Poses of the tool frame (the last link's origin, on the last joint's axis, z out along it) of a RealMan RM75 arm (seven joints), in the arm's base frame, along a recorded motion.
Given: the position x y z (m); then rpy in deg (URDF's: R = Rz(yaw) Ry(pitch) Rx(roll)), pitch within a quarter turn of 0, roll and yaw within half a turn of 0.
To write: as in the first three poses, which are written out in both.
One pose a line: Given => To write
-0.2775, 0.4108, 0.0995, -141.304, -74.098, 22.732 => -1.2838, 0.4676, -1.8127, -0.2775, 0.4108, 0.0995
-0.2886, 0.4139, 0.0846, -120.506, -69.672, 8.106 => -1.1949, 0.3573, -1.7602, -0.2886, 0.4139, 0.0846
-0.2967, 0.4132, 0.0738, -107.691, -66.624, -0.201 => -1.1444, 0.2862, -1.6968, -0.2967, 0.4132, 0.0738
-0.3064, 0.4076, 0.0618, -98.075, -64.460, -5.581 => -1.1151, 0.2243, -1.6330, -0.3064, 0.4076, 0.0618
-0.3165, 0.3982, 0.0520, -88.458, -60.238, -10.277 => -1.0536, 0.1560, -1.5573, -0.3165, 0.3982, 0.0520
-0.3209, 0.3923, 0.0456, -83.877, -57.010, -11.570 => -1.0042, 0.1120, -1.5123, -0.3209, 0.3923, 0.0456
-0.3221, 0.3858, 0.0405, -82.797, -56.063, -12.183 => -0.9897, 0.1079, -1.5003, -0.3221, 0.3858, 0.0405
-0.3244, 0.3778, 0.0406, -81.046, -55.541, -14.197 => -0.9856, 0.1181, -1.4820, -0.3244, 0.3778, 0.0406
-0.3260, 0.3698, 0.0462, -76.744, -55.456, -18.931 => -0.9986, 0.1376, -1.4392, -0.3260, 0.3698, 0.0462
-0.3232, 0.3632, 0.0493, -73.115, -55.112, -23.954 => -1.0116, 0.1716, -1.4014, -0.3232, 0.3632, 0.0493
